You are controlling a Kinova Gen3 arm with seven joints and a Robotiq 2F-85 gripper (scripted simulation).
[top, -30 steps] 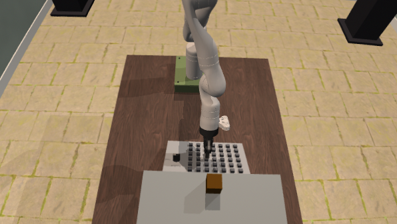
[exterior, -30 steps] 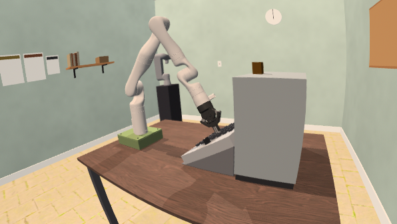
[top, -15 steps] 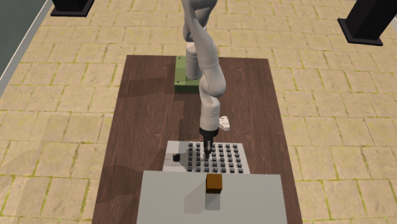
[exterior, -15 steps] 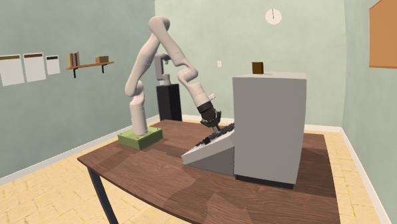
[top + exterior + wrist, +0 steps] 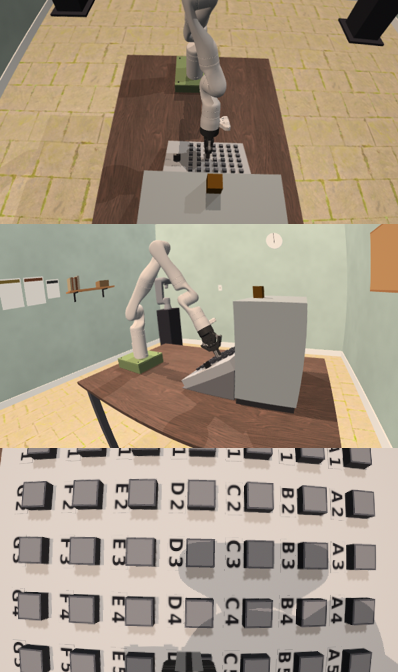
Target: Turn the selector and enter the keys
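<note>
My hand is 2 cm short of the D5 key and 2 cm above it. From my hand the other things lie so: C5 key (4 cm ahead); E5 key (2 cm behind, 3 cm below); D4 key (1 cm ahead, 3 cm to the left, 2 cm below).
</note>
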